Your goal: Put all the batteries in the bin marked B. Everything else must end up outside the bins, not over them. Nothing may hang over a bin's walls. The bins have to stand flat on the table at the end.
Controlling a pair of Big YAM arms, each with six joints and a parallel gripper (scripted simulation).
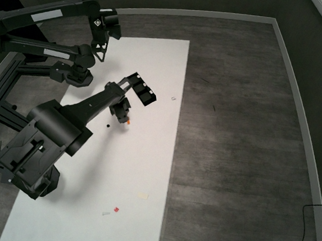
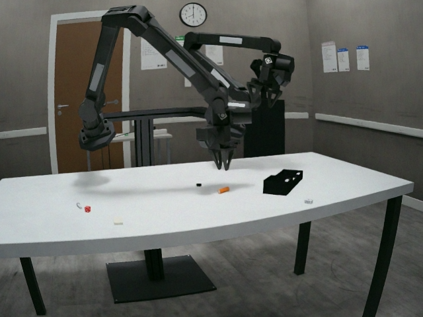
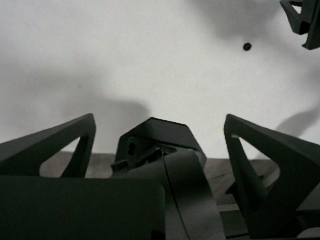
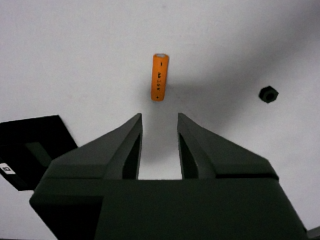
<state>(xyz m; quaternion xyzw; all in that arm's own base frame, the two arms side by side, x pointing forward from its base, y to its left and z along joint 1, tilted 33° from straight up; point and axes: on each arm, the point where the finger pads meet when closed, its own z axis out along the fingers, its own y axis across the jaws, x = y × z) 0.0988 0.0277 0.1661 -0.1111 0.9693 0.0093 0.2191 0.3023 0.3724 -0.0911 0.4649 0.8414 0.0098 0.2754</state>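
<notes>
Now: the orange battery 80 mm below my right hand. Also, from my right hand: silver-white piece: 250 mm ahead, 170 mm to the left, 80 mm below; then black bin strip: 230 mm to the left, 60 mm below, 40 mm ahead; then black nut: 110 mm behind, 80 mm below, 40 mm to the right.
</notes>
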